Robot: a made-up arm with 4 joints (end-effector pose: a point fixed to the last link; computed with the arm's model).
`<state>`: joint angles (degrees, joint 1 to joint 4).
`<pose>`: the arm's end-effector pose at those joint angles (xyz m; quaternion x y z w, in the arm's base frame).
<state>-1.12 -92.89 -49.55 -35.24</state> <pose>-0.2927 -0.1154 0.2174 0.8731 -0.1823 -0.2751 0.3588</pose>
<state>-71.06 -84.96 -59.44 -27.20</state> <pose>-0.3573 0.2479 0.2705 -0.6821 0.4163 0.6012 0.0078</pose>
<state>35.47 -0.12 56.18 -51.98</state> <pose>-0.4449 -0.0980 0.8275 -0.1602 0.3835 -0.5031 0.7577</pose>
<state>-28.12 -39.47 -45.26 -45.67</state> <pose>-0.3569 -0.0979 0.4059 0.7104 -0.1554 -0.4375 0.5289</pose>
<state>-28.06 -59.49 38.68 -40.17</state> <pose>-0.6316 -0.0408 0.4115 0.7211 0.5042 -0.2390 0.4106</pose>
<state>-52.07 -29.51 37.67 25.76</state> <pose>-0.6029 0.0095 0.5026 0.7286 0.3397 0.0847 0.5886</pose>
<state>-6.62 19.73 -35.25 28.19</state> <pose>-0.1901 -0.1124 0.6988 -0.1054 0.1186 0.2462 0.9562</pose>
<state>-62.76 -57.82 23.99 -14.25</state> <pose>-0.5892 0.2243 0.4341 0.9021 0.1959 -0.2024 0.3270</pose>
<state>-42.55 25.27 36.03 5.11</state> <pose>-0.4023 -0.0323 0.8052 0.2951 0.6507 -0.2073 0.6682</pose>
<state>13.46 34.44 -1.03 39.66</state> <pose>-0.2497 -0.0141 0.7592 -0.3197 0.4268 0.2701 0.8017</pose>
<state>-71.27 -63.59 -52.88 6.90</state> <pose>-0.4254 0.1682 0.2756 0.6223 -0.3631 -0.5299 0.4473</pose>
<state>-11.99 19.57 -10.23 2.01</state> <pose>-0.3120 -0.0960 0.6850 0.0706 0.2719 -0.0447 0.9587</pose>
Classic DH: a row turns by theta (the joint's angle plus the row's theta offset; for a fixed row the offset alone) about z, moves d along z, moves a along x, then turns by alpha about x. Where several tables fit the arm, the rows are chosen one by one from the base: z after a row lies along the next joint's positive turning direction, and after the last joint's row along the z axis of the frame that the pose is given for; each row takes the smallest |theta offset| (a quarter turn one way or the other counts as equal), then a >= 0, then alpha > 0; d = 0 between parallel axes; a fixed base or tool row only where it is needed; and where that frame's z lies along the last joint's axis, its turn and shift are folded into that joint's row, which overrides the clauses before.
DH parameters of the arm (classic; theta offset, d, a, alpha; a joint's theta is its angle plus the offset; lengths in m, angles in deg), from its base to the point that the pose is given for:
base (fixed): -73.02 0.397 -0.0945 44.07
joint 1: -42.88 0.0214 0.0637 42.44
joint 2: -51.93 0.296 -0.3523 80.9
joint 3: 77.84 -0.2428 0.0302 -97.29
joint 4: 60.59 -0.1422 0.0818 -39.41
tool (fixed): 117.03 -0.0356 0 0

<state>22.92 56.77 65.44 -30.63</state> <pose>-0.4859 0.2903 0.7581 -0.4212 0.3050 -0.6074 0.6006</pose>
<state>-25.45 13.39 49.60 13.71</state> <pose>-0.4489 -0.0816 0.7958 0.2787 0.6973 -0.0964 0.6533</pose>
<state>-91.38 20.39 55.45 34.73</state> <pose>-0.4436 -0.0468 0.7996 0.7483 0.5670 0.0376 0.3423</pose>
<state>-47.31 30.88 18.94 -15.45</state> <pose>-0.3673 -0.0020 0.7825 0.2522 0.5340 -0.3776 0.7132</pose>
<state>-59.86 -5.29 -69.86 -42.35</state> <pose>-0.2913 -0.1044 0.5123 0.5360 -0.2983 -0.5360 0.5800</pose>
